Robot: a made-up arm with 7 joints.
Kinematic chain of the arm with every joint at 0, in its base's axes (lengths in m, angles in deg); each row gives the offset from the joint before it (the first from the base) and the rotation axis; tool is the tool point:
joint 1: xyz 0 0.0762 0 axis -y
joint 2: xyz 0 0.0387 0 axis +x
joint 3: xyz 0 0 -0.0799 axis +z
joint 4: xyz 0 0 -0.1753 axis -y
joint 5: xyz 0 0 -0.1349 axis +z
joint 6: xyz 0 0 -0.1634 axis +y
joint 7: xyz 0 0 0 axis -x
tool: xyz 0 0 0
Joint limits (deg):
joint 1: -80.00..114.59
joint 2: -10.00..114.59
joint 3: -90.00..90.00
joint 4: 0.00..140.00
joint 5: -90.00..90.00
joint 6: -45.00..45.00
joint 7: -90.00..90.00
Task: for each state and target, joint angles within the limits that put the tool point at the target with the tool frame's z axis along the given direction. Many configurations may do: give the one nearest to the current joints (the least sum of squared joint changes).
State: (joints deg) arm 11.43 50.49 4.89 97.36 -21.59 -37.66 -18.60
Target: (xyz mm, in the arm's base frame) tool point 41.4 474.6 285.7 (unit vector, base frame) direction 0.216 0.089 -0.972
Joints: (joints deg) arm 41.62 93.38 36.71 67.36 -9.74 -20.58 -28.07
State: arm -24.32 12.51 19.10 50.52 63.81 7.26 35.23
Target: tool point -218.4 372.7 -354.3 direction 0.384 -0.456 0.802
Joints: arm -61.79 18.39 32.10 55.80 50.78 18.85 -12.78
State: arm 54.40 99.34 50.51 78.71 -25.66 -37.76 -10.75
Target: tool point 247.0 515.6 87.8 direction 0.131 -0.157 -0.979
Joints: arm 51.73 52.35 31.18 60.42 -17.92 -43.81 -24.85
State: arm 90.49 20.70 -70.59 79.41 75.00 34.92 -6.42
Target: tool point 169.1 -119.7 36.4 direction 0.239 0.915 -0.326
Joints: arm 70.58 6.54 -70.08 117.01 75.62 4.85 0.12
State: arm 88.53 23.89 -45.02 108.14 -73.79 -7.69 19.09
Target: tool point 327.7 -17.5 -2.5 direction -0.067 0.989 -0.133
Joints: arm 63.67 28.03 -60.74 101.05 -65.02 -23.45 -8.17
